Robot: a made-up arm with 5 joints.
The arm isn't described. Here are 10 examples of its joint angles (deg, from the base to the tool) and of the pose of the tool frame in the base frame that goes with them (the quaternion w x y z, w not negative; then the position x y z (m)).
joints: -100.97 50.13 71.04 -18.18 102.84
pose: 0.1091 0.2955 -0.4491 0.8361 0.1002 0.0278 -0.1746
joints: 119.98 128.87 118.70 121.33 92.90
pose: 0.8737 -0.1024 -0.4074 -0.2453 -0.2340 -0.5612 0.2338
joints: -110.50 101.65 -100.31 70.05 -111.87
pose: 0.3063 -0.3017 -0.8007 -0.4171 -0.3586 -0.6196 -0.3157
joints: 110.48 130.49 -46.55 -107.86 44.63
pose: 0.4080 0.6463 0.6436 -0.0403 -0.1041 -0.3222 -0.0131
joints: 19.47 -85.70 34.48 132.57 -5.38
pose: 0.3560 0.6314 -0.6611 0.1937 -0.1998 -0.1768 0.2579
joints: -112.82 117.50 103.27 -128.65 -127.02
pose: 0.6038 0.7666 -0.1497 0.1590 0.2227 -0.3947 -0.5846
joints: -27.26 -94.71 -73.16 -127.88 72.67
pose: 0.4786 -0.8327 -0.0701 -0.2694 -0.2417 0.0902 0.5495
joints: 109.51 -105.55 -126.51 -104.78 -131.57
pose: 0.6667 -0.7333 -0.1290 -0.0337 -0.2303 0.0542 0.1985
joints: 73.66 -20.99 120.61 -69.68 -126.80
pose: 0.5299 -0.2082 0.1004 -0.8159 -0.5983 0.6764 0.3922
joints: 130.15 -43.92 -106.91 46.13 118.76
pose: 0.4306 -0.1255 0.8908 -0.0733 0.0993 0.2048 0.0444
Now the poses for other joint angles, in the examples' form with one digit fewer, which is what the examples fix.
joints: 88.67 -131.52 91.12 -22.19 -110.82
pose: 0.158 -0.115 -0.516 -0.834 -0.365 0.014 -0.847
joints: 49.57 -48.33 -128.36 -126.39 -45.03
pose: 0.811 -0.207 0.041 -0.546 -0.561 -0.147 0.399
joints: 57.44 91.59 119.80 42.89 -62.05
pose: 0.072 -0.209 0.902 0.370 0.068 -0.719 0.132
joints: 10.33 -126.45 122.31 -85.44 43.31
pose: 0.068 0.329 -0.679 -0.653 -0.760 -0.305 0.086
